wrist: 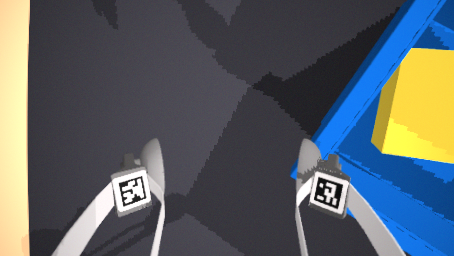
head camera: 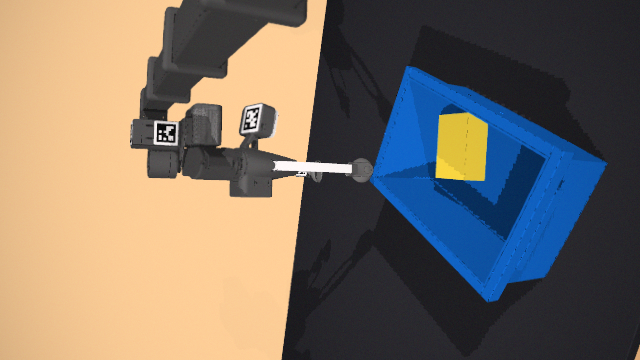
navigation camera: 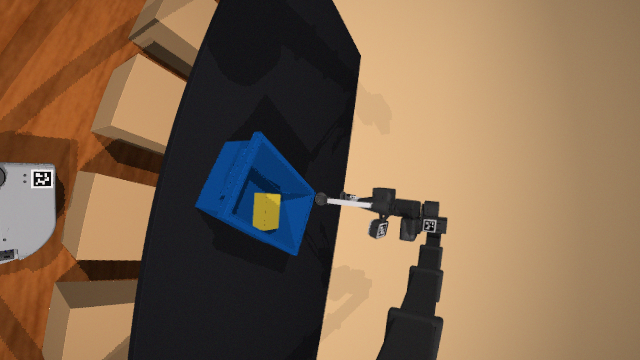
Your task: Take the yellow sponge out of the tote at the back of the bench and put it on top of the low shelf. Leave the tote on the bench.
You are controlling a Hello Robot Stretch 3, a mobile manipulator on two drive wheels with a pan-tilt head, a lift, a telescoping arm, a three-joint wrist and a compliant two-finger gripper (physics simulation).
Labels:
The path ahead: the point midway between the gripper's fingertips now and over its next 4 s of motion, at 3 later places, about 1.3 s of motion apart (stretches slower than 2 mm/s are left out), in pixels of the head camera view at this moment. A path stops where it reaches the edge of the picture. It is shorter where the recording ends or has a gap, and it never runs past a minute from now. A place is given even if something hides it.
My gripper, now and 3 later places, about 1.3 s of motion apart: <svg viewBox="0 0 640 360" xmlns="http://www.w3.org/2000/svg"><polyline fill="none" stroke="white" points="346,171 345,171 198,170 259,172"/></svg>

